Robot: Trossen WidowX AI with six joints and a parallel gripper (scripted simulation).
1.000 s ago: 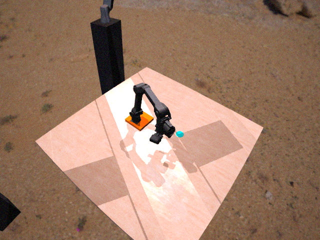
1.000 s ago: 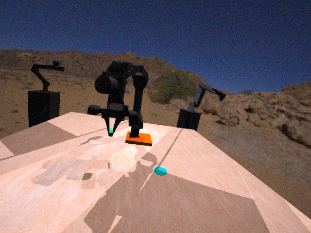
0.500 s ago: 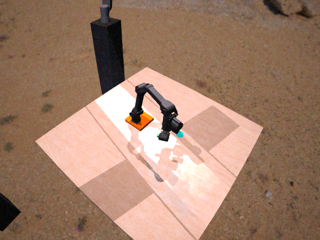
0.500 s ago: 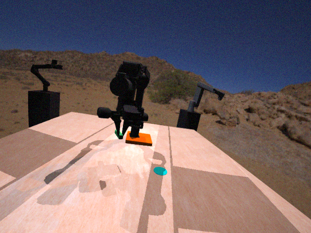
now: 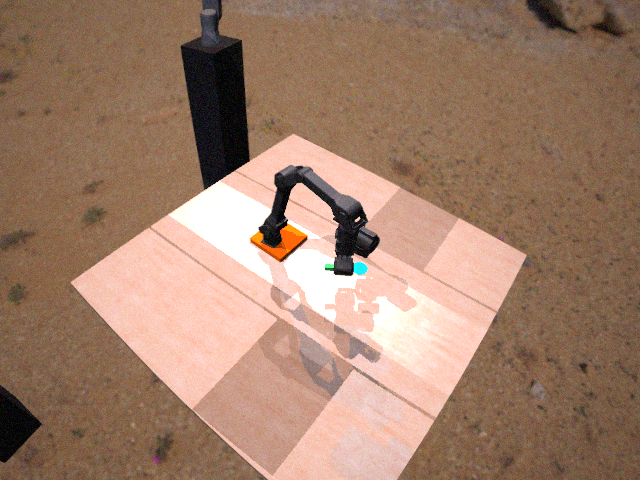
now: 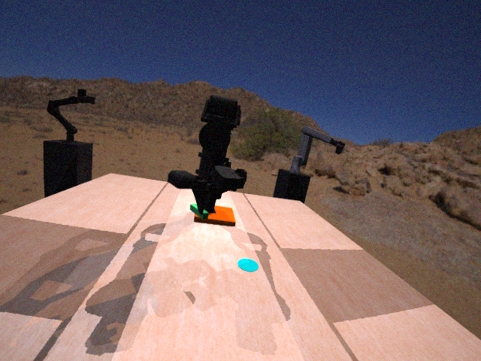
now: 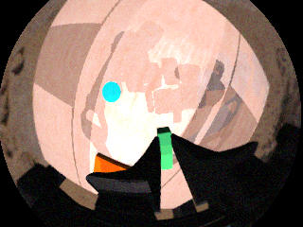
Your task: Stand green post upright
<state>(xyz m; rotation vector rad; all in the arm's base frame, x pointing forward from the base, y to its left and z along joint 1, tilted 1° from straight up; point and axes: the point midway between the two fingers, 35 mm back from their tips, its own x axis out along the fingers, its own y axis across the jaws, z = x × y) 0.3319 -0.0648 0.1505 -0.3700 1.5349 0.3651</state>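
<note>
The green post is 2 cm behind my gripper tip and 1 cm to the right of it. Round my gripper tip: cyan circle (14 cm to the left, 14 cm below, 2 cm ahead).
</note>
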